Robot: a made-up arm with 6 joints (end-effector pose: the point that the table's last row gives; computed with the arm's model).
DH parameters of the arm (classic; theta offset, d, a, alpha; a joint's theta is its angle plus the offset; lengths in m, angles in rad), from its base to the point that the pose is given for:
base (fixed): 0 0.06 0 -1.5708
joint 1: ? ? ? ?
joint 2: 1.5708 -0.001 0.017 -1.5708
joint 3: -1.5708 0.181 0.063 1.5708
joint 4: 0 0.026 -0.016 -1.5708
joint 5: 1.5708 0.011 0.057 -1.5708
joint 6: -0.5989 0 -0.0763 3.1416
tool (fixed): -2.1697 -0.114 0 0
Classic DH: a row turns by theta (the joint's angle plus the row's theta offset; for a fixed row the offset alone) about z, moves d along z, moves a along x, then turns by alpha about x.
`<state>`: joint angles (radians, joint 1 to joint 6).
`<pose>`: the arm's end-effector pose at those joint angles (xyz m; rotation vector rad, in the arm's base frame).
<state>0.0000 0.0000 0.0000 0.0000 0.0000 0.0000</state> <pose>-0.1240 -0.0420 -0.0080 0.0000 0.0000 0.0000</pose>
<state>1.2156 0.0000 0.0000 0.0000 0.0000 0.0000</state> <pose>-0.1069 -0.0420 0.1526 0.0000 1.2156 0.0000</pose>
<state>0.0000 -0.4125 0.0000 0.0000 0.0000 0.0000</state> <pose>-0.1175 0.0190 -0.0080 0.0000 0.0000 -0.4125</pose>
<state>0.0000 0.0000 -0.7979 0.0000 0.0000 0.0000</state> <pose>-0.1240 0.0156 -0.0107 0.7979 0.0000 0.0000</pose>
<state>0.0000 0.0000 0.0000 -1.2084 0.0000 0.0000</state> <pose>-0.2662 -0.0420 0.0460 0.0000 1.2084 0.0000</pose>
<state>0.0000 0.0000 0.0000 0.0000 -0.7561 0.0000</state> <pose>-0.1240 0.0378 0.0189 0.7561 0.0000 0.0000</pose>
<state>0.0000 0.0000 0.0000 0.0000 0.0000 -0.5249</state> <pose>-0.0982 -0.0120 -0.0080 0.0000 0.0000 0.5249</pose>
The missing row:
joint 1: 0 -0.027 0.025 1.5708
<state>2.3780 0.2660 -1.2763 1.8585 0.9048 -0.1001</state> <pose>-0.0200 -0.1864 0.1468 -1.1523 1.2130 -0.8148</pose>
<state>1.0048 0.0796 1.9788 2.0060 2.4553 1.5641</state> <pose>-0.0053 -0.0116 0.2752 0.9038 -2.8025 -0.2518</pose>
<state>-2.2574 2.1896 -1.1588 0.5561 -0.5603 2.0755</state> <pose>-0.0780 -0.2551 0.0811 -0.0617 -0.5019 -0.3440</pose>
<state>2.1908 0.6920 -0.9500 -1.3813 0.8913 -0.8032</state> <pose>0.0399 -0.2226 0.2624 -2.2343 -1.0165 -1.0147</pose>
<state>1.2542 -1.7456 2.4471 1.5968 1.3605 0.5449</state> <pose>0.1098 0.1022 -0.1274 -1.3695 0.0932 2.1896</pose>
